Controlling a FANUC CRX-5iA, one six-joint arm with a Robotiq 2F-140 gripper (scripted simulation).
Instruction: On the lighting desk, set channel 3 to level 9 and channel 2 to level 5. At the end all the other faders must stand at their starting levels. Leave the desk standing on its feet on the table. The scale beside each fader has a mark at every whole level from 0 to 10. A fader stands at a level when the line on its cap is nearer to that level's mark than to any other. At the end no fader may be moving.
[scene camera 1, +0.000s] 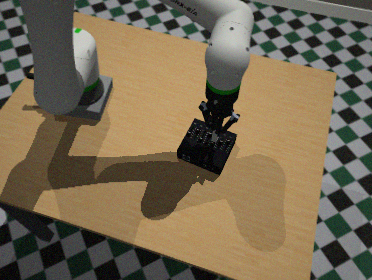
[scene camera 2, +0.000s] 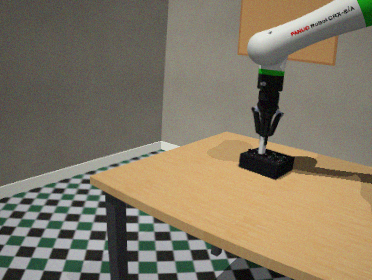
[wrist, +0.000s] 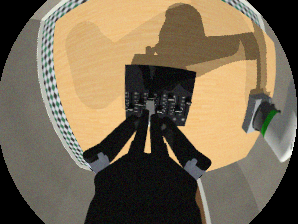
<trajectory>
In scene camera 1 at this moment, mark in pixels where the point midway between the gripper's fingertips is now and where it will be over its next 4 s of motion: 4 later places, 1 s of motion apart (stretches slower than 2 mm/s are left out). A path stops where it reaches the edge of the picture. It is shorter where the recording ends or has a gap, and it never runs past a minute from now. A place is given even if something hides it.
The gripper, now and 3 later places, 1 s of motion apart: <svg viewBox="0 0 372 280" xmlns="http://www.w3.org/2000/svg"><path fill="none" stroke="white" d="M214 139L215 137L216 131L218 116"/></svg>
</trajectory>
